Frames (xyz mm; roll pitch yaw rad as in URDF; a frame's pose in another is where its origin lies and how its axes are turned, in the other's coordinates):
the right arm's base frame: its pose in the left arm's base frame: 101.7 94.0 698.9 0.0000 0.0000 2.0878
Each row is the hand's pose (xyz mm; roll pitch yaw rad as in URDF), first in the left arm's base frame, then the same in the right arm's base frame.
Working: the left arm's base frame: its pose in the right arm's base frame: -31.4 134.9 -698.9 0.0000 0.0000 -2.0878

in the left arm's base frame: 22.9 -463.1 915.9 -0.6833 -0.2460 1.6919
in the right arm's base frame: -445.3 343.9 217.0 -0.6833 -0.2460 -0.3959
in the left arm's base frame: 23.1 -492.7 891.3 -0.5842 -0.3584 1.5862
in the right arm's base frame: -471.2 358.3 192.4 -0.5842 -0.3584 -0.5016
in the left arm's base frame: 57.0 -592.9 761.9 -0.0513 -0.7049 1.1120
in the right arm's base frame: -575.0 378.4 63.0 -0.0513 -0.7049 -0.9758
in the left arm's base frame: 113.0 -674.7 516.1 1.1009 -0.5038 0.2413
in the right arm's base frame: -673.8 370.1 -182.8 1.1009 -0.5038 -1.8465
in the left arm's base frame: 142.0 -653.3 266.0 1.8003 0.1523 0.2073
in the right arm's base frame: -669.6 334.3 -432.9 1.8003 0.1523 -1.8805
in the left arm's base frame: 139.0 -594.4 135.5 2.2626 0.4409 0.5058
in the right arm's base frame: -616.9 307.8 -563.4 2.2626 0.4409 -1.5820
